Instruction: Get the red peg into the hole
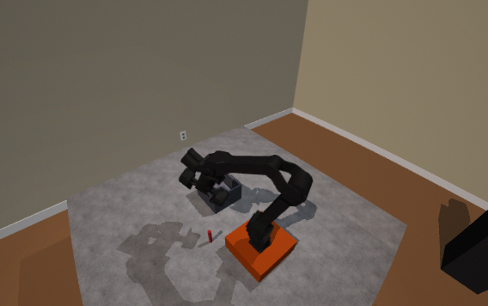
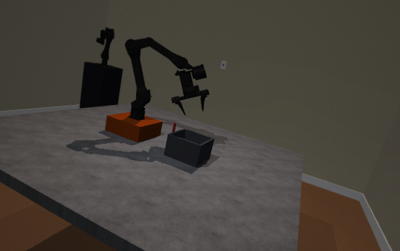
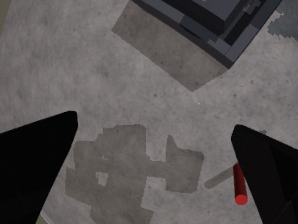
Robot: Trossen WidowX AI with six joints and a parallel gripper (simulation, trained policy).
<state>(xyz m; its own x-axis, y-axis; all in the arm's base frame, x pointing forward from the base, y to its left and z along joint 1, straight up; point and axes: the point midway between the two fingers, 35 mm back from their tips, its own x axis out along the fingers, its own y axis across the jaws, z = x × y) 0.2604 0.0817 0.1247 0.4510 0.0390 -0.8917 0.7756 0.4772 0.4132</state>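
My gripper tip is 110 mm past the red peg, 40 mm to the right of it and 130 mm above it. From my gripper tip the other things lie so: light grey plate (70 mm ahead, 140 mm to the right, 130 mm below); dark grey box (70 mm ahead, 140 mm to the right, 140 mm below).
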